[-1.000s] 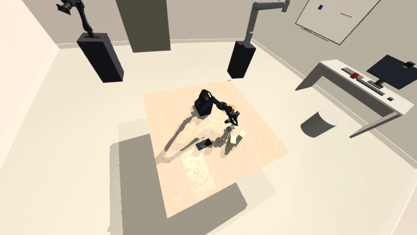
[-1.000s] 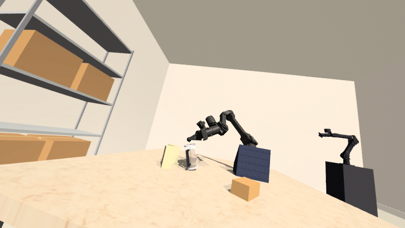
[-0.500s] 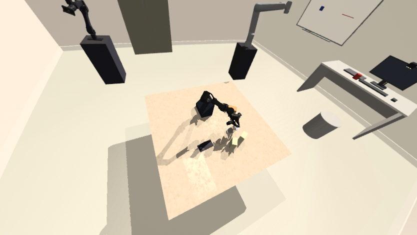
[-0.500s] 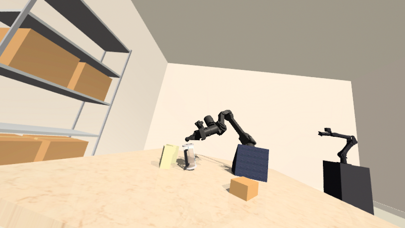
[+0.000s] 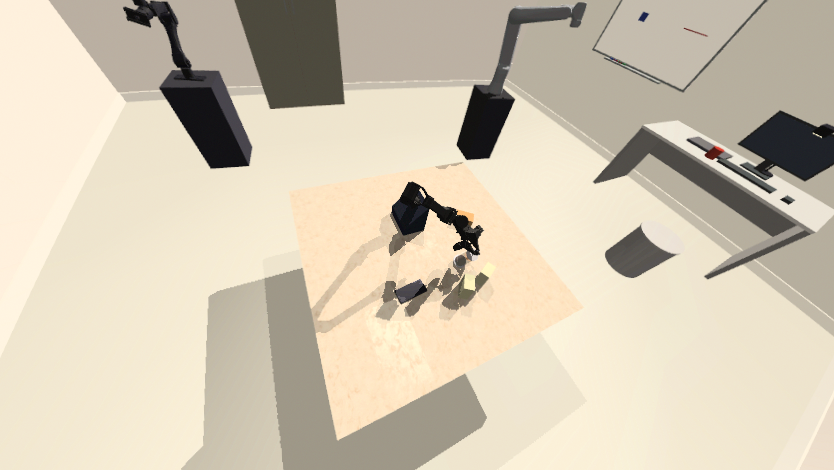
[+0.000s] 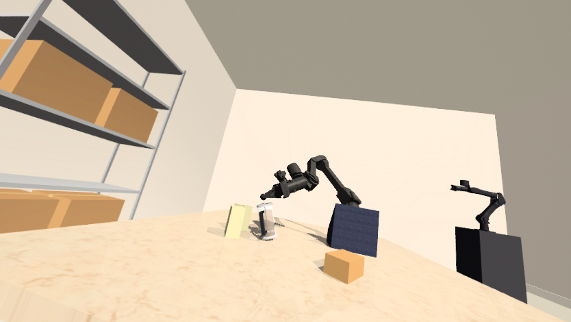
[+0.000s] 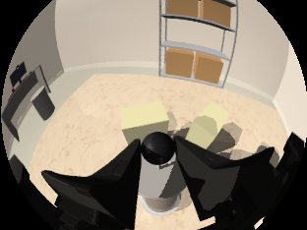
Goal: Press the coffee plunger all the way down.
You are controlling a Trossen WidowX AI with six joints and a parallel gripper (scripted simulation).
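Right now the glass coffee press is 8 cm below my gripper tip and 3 cm behind it.
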